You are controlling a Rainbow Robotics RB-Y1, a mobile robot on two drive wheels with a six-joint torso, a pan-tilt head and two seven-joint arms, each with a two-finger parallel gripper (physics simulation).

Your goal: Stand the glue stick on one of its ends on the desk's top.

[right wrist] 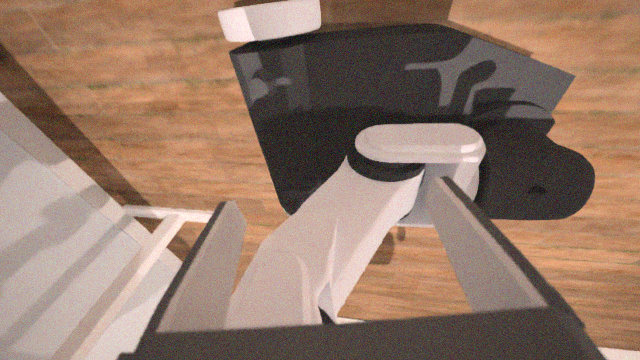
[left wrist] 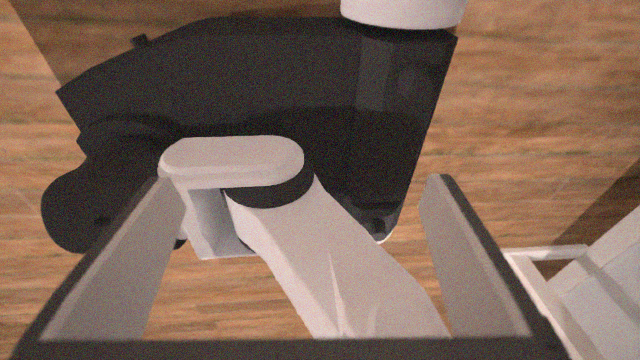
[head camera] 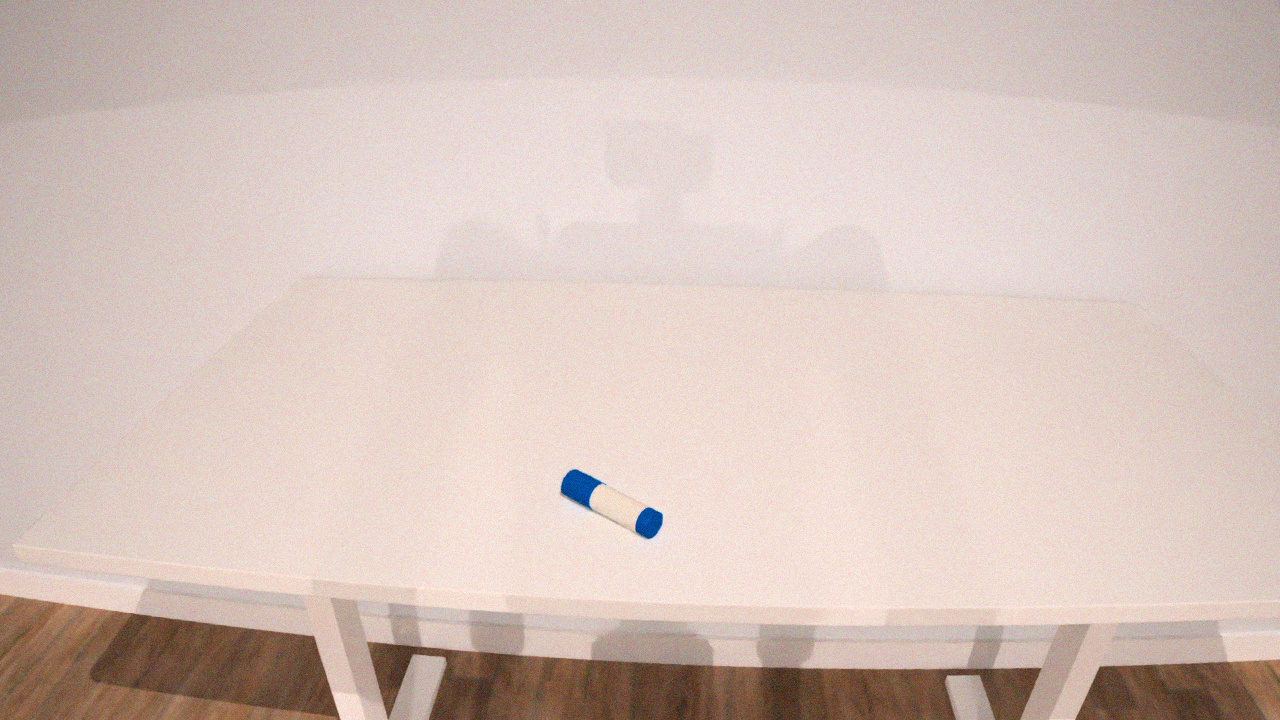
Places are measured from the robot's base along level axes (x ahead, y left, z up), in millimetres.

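Pixels of known places: left gripper, fingertip midpoint: (left wrist: pixel 301 191); right gripper, fingertip midpoint: (right wrist: pixel 331 201).
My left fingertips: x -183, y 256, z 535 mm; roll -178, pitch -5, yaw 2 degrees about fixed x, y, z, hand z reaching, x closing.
Behind a point stands the place of what it marks.
The glue stick (head camera: pixel 614 504) {z 977, x 517, y 50 mm}, a cream cylinder with blue ends, lies on its side on the desk's top (head camera: pixel 805 429) {z 951, x 706, y -171 mm} in the head camera view. It is left of the middle and near the front edge, with its longer blue end to the back left. My left gripper (left wrist: pixel 301 191) {z 535, x -183, y 256 mm} is open and empty in the left wrist view. My right gripper (right wrist: pixel 331 201) {z 536, x -160, y -206 mm} is open and empty in the right wrist view. Both point down over the floor beside my base, away from the glue stick. Neither gripper shows in the head camera view.
A pale wall (head camera: pixel 268 197) {z 1097, x 1216, y 721 mm} stands behind the desk. The desk's legs (head camera: pixel 344 653) {z 455, x 760, y 522 mm} stand on the wooden floor (head camera: pixel 537 689) {z 1, x 1089, y 271 mm}. My dark wheeled base (left wrist: pixel 280 75) {z 170, x -203, y 168 mm} (right wrist: pixel 350 75) {z 170, x -160, y -166 mm} shows below both grippers. Part of the desk frame (left wrist: pixel 545 252) (right wrist: pixel 165 212) is beside each gripper.
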